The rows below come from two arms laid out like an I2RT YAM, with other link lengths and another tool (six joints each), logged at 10 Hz.
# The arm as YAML. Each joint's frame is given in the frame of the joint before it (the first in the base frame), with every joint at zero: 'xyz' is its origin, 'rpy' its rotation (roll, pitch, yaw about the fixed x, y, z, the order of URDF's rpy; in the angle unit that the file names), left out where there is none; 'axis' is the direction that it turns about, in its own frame. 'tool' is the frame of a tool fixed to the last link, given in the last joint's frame.
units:
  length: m
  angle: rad
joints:
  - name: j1
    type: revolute
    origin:
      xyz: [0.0, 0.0, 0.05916]
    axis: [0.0, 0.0, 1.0]
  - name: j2
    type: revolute
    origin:
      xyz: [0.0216, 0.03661, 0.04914]
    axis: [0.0, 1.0, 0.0]
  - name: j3
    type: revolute
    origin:
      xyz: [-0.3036, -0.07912, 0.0]
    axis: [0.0, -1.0, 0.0]
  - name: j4
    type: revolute
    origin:
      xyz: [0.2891, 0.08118, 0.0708]
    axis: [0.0, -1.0, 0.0]
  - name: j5
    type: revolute
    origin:
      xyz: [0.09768, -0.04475, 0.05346]
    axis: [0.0, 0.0, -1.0]
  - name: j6
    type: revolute
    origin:
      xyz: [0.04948, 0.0, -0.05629]
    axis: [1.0, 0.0, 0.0]
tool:
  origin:
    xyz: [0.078, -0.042, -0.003]
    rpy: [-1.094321, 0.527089, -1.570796]
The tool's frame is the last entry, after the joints.
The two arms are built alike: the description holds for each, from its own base.
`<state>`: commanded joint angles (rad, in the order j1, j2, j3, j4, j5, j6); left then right.
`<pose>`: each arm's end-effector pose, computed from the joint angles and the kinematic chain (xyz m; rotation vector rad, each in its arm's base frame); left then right.
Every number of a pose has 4 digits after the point. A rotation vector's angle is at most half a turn.
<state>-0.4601 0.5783 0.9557 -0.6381 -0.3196 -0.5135 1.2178 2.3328 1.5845 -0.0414 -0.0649 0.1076</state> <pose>0.2112 -0.1071 0.4018 -0.8978 1.1831 -1.3717 0.2594 0.5909 0.0142 -1.6734 1.0267 -0.0473</pose>
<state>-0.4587 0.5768 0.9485 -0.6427 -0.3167 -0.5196 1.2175 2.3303 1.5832 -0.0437 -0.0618 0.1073</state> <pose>0.2115 -0.1072 0.3979 -0.9073 1.1897 -1.3699 0.2598 0.5901 0.0150 -1.6736 1.0275 -0.0514</pose>
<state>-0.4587 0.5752 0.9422 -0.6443 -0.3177 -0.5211 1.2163 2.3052 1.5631 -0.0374 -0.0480 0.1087</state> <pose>0.2118 -0.1071 0.3950 -0.9113 1.1942 -1.3659 0.2610 0.5860 0.0235 -1.6586 1.0275 -0.0653</pose>
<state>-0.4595 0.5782 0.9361 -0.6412 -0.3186 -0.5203 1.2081 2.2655 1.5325 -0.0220 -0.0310 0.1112</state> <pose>0.2133 -0.1080 0.3922 -0.9127 1.2003 -1.3618 0.2663 0.5791 0.0380 -1.6265 1.0300 -0.0845</pose>
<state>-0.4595 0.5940 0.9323 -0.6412 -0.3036 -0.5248 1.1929 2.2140 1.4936 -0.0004 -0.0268 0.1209</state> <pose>0.2169 -0.1119 0.3871 -0.9215 1.2238 -1.3656 0.2735 0.5697 0.0563 -1.5824 1.0404 -0.0903</pose>
